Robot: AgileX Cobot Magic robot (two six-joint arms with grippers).
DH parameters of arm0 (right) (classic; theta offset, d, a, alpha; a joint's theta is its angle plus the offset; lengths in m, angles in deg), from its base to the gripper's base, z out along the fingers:
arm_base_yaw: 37.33 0.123 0 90
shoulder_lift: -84.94 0 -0.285 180
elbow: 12.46 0 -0.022 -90
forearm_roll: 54.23 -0.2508 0 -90
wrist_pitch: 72.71 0 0.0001 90
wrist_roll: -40.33 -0.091 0 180
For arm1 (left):
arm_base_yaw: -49.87 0.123 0 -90
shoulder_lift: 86.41 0 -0.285 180
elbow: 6.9 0 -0.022 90
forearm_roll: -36.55 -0.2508 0 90
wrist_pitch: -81.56 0 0.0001 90
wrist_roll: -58.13 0.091 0 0
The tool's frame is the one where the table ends.
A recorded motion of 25 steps. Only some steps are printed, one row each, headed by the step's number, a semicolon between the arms.
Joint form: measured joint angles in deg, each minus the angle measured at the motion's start. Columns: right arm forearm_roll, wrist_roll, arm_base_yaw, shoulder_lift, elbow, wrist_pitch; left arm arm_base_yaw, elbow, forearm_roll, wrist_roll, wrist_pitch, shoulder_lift.
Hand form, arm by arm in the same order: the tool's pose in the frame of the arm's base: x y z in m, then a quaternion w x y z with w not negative. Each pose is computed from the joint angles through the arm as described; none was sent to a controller.
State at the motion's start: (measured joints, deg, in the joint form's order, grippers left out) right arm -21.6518 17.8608 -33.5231 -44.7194 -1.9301 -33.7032; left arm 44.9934 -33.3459 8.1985 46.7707 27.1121 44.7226
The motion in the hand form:
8: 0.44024 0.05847 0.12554 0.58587 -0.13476 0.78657 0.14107; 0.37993 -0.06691 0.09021 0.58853 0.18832 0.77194 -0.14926
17: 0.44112 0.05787 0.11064 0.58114 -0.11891 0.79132 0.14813; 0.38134 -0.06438 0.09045 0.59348 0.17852 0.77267 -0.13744
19: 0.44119 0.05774 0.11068 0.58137 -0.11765 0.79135 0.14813; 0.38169 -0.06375 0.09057 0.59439 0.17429 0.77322 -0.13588
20: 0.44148 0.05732 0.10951 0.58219 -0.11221 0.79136 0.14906; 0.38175 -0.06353 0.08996 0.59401 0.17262 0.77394 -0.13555
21: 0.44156 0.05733 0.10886 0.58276 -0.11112 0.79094 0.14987; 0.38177 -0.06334 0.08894 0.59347 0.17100 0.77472 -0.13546
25: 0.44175 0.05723 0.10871 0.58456 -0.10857 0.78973 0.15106; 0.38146 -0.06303 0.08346 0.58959 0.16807 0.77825 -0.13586
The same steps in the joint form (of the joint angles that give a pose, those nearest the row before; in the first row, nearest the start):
8: -2.37 0.00 0.00 -2.12 0.00 0.54; 0.00 0.00 0.67 0.25 0.00 0.00
17: -4.07 -0.04 0.00 -4.38 0.00 2.00; 0.00 0.00 2.95 1.60 0.00 0.04
19: -4.22 -0.04 0.00 -4.38 0.00 2.00; 0.00 0.00 3.52 1.66 0.00 0.04
20: -4.85 -0.04 0.00 -4.60 0.00 2.25; 0.00 0.00 3.71 1.66 0.00 0.14
21: -4.98 -0.04 0.00 -4.73 0.00 2.47; 0.00 0.00 3.89 1.66 -0.06 0.31
25: -5.30 -0.04 0.00 -4.83 0.00 2.81; 0.00 0.00 4.21 1.73 -0.31 1.19

